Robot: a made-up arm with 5 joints.
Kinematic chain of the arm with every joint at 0, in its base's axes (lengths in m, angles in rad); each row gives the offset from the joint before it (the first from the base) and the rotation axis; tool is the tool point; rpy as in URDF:
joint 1: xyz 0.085 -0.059 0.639 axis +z
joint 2: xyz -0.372 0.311 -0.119 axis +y
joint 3: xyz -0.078 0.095 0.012 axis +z
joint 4: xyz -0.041 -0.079 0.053 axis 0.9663 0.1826 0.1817
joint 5: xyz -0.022 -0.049 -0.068 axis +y
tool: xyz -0.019 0 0.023 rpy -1.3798 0.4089 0.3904
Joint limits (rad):
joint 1: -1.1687..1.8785
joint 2: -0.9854..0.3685
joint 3: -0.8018..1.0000
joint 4: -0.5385..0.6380
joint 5: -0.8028..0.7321
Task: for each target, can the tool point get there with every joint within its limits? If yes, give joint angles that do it. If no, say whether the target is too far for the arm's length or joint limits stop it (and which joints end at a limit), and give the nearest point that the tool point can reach.
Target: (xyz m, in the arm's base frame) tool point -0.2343 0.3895 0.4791
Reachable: yes | joints -0.4426 -0.5686 0.2294 0.0644 0.5910
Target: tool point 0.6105 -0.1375 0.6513
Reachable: no: joint limits stop it (at a limit: joint 1, joint 2, joint 3, joint 4, joint 5) | nearest point 0.2028 0.3703 0.5686 | short by 0.656 m
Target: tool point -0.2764 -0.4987 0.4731
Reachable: yes | joints 1.3624 -0.6602 0.1003 -0.3836 0.5146
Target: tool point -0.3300 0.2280 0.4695
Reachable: yes | joints -0.0525 -0.8623 0.6255 0.3013 0.0645
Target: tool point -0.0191 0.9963 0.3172
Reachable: no: too far | nearest point 0.0152 0.6487 0.4304 | short by 0.367 m
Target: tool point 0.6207 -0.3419 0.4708
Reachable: no: joint limits stop it (at a limit: joint 1, joint 2, joint 4, joint 5) | nearest point -0.0008 -0.5443 0.4702 | short by 0.654 m
